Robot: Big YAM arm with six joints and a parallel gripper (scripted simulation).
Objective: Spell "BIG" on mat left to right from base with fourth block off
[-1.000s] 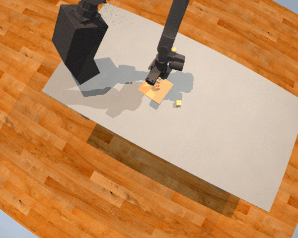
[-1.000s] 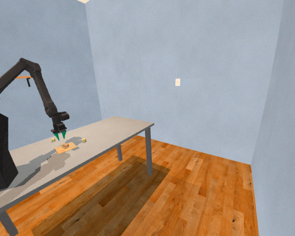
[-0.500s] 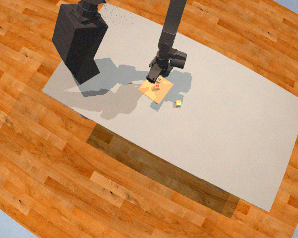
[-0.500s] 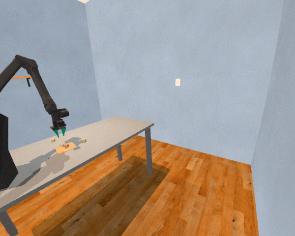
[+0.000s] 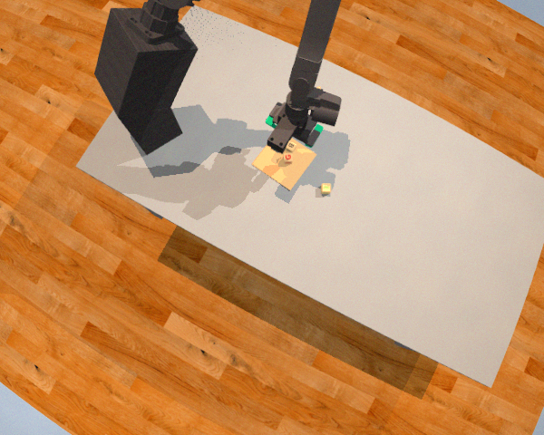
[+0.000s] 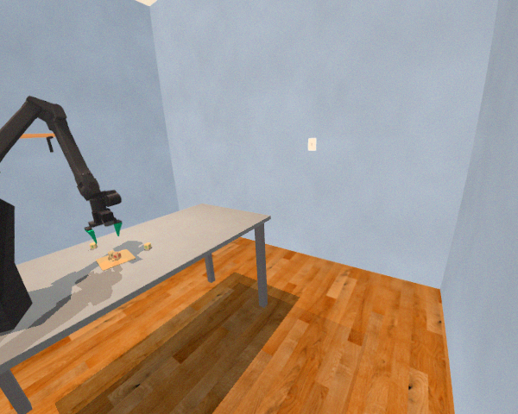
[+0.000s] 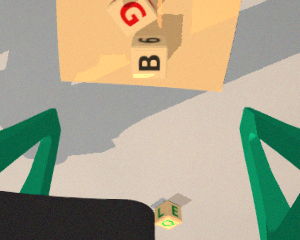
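The mat is 1 cm ahead of my hand, 4 cm to the right of it and 10 cm below it. The rest, counted from my hand: block (7 cm behind, 20 cm to the left, 9 cm below).
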